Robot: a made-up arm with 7 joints. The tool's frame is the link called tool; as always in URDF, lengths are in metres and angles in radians.
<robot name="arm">
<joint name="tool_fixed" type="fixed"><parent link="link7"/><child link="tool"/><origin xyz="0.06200 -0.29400 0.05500" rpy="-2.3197 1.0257 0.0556"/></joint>
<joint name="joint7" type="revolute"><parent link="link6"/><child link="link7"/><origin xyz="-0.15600 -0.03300 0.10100"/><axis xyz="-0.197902 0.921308 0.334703"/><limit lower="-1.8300" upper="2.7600"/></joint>
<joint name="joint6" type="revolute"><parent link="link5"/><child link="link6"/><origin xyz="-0.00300 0.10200 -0.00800"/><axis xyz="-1 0 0"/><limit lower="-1.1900" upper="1.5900"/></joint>
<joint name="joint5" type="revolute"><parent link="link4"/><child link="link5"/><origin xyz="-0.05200 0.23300 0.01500"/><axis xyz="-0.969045 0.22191 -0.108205"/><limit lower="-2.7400" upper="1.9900"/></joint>
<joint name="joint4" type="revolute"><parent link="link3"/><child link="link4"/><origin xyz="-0.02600 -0.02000 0.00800"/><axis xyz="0 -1 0"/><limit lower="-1.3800" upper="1.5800"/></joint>
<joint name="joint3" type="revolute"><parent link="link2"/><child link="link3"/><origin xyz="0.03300 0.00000 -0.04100"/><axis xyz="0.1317 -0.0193 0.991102"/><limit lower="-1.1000" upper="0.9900"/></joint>
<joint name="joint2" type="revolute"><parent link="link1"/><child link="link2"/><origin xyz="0.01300 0.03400 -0.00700"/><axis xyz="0 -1 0"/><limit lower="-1.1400" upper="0.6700"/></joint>
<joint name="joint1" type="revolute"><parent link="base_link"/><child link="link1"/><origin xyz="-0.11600 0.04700 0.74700"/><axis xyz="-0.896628 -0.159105 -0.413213"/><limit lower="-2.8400" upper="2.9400"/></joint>
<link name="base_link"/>
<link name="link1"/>
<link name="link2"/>
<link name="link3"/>
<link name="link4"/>
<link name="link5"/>
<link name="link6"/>
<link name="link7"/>
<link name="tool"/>
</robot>
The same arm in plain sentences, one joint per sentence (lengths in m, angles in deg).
The arm has seven revolute joints in a row. What follows holds with every joint at zero, and every direction is one of the base frame's. The first joint is mounted 0.116 m along -x and 0.047 m along +y and 0.747 m along +z from the base frame's origin and rotates about the direction (-0.896628, -0.159105, -0.413213), from -162.72 to 168.45 deg. The second joint is mounted 0.013 m along +x and 0.034 m along +y and 0.007 m along -z from the first joint and rotates about -y, from -65.32 to 38.39 deg. The third joint is mounted 0.033 m along +x and 0.041 m along -z from the second joint and rotates about the direction (0.1317, -0.0193, 0.991102), from -63.03 to 56.72 deg. The fourth joint is mounted 0.026 m along -x and 0.02 m along -y and 0.008 m along +z from the third joint and rotates about -y, from -79.07 to 90.53 deg. The fifth joint is mounted 0.052 m along -x and 0.233 m along +y and 0.015 m along +z from the fourth joint and rotates about the direction (-0.969045, 0.22191, -0.108205), from -156.99 to 114.02 deg. The sixth joint is mounted 0.003 m along -x and 0.102 m along +y and 0.008 m along -z from the fifth joint and rotates about -x, from -68.18 to 91.1 deg. The seventh joint is mounted 0.156 m along -x and 0.033 m along -y and 0.101 m along +z from the sixth joint and rotates about the direction (-0.197902, 0.921308, 0.334703), from -104.85 to 158.14 deg. The tool frame, which is the frame that the pose is given for, is mounted 0.062 m along +x and 0.294 m along -y and 0.055 m along +z from the seventh joint; its axes are the base frame's turned by roll -132.91, pitch 58.77 and yaw 3.19 deg (as in URDF: about the fixed x, then y, then z).
